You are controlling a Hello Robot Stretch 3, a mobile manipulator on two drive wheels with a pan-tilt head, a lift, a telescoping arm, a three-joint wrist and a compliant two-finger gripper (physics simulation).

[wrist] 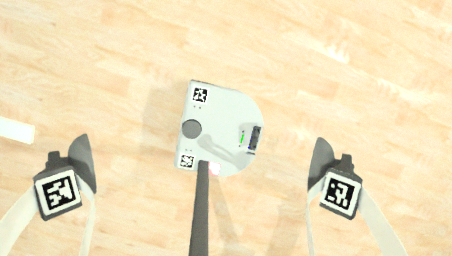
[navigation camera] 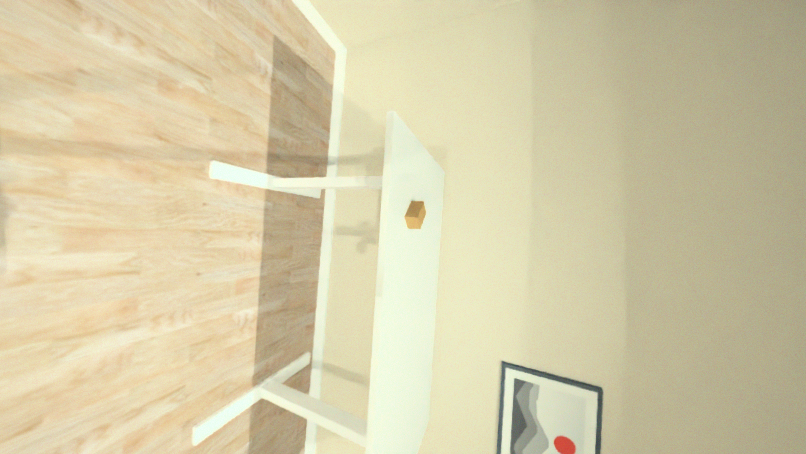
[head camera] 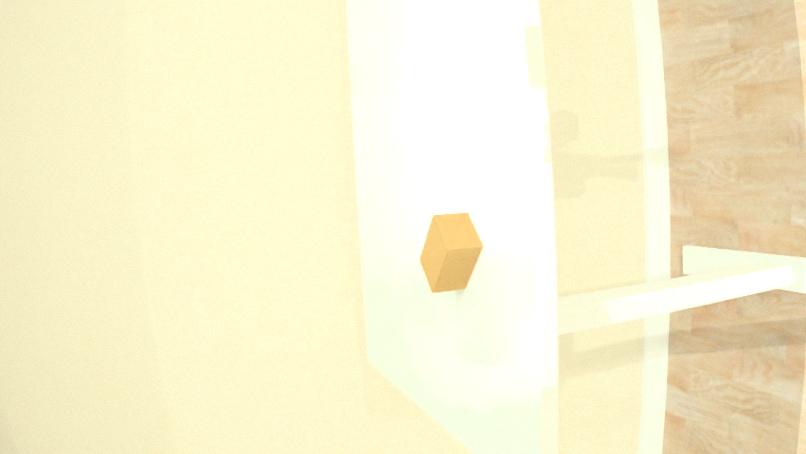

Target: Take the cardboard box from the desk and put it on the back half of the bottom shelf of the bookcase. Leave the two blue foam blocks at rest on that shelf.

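Pixels of known places: gripper, fingertip midpoint: [wrist: 204, 156]; robot's base at its link origin: [wrist: 195, 120].
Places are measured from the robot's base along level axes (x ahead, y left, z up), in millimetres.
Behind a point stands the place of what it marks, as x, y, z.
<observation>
The cardboard box [head camera: 454, 253] @[798, 37, 989] [navigation camera: 415, 215] @[798, 37, 990] is a small orange-brown block on the white desk [head camera: 451, 140] @[864, -117, 950] [navigation camera: 406, 315] @[854, -362, 951]. In the navigation camera view it sits nearer the upper end of the desk top. My gripper [wrist: 204, 156] @[-24, -171, 875] shows in the wrist view with its two dark fingertips wide apart. It is open and empty, high above the wooden floor, with the robot's own base seen below between the fingers. The desk box does not show in the wrist view. The bookcase and the two blue foam blocks do not show in these views.
The desk stands along a beige wall [head camera: 242, 197] @[1467, -96, 1197] [navigation camera: 485, 225] @[1475, -19, 1203], on white legs [head camera: 676, 290] @[1007, 171, 419] [navigation camera: 315, 406] @[954, -1029, 407]. A framed picture [navigation camera: 552, 411] @[1363, -952, 1584] hangs on the wall. The robot's base [wrist: 225, 115] @[-108, -76, 160] stands on the wooden floor [navigation camera: 112, 253] @[399, -137, 0] [wrist: 350, 60] @[-613, -407, 1]. A white bar end [wrist: 17, 130] @[760, 199, 26] lies left of the base.
</observation>
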